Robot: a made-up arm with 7 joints.
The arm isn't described. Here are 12 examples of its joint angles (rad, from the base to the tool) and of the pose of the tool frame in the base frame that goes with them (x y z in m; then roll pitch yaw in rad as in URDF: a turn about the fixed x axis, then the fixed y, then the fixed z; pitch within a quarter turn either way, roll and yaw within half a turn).
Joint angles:
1: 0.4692 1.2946 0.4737 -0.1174 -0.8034 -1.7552 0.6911
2: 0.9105 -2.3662 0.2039 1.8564 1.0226 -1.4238 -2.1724
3: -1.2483 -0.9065 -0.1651 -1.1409 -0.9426 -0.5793 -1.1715
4: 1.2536 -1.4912 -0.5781 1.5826 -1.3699 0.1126 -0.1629
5: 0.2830 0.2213 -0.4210 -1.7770 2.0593 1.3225 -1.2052
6: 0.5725 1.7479 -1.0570 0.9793 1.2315 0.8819 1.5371
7: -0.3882 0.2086 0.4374 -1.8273 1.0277 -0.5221 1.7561
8: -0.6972 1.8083 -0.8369 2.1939 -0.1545 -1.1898 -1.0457
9: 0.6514 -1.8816 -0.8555 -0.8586 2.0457 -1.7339 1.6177
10: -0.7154 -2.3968 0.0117 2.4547 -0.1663 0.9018 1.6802
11: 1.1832 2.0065 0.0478 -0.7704 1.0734 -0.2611 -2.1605
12: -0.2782 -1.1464 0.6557 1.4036 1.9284 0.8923 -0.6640
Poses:
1: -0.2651 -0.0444 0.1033 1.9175 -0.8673 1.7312
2: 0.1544 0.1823 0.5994 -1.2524 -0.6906 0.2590
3: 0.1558 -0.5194 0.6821 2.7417 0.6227 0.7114
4: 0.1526 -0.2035 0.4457 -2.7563 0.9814 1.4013
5: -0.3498 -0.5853 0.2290 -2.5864 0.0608 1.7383
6: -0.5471 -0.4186 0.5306 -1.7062 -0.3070 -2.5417
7: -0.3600 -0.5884 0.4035 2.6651 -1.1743 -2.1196
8: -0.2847 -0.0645 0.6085 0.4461 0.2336 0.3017
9: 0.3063 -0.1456 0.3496 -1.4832 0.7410 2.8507
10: 0.2170 0.0793 0.5333 0.8836 -1.0610 1.2780
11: -0.4577 0.2584 0.5650 1.3683 0.8475 -2.8123
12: 0.3990 -0.2516 0.2067 1.0437 -0.1490 1.7399
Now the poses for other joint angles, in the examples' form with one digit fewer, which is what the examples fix.
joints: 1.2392 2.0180 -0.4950 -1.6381 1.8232 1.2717 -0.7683
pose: -0.425 0.053 0.780 -1.494 -0.114 0.319
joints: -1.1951 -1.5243 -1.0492 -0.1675 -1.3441 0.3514 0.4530
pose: 0.230 -0.149 0.435 2.078 0.018 -2.598
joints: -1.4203 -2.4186 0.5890 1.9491 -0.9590 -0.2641 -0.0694
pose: 0.097 -0.189 0.238 0.129 -1.047 -2.332
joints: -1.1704 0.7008 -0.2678 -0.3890 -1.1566 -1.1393 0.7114
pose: -0.319 -0.469 0.560 2.444 1.074 1.980
